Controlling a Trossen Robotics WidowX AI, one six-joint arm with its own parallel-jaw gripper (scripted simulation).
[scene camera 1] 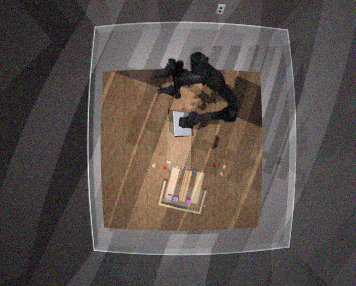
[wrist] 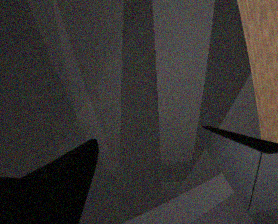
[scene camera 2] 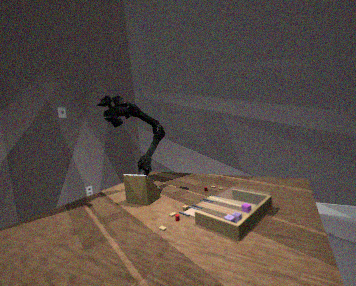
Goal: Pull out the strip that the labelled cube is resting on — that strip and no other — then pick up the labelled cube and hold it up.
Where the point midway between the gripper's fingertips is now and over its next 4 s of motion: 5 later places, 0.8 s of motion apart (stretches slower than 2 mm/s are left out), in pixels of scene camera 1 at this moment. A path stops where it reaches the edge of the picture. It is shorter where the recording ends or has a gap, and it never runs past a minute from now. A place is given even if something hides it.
The gripper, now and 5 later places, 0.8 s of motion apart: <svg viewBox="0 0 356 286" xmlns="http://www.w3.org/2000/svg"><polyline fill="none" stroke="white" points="155,83 162,170 185,173 178,177 175,173 175,172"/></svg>
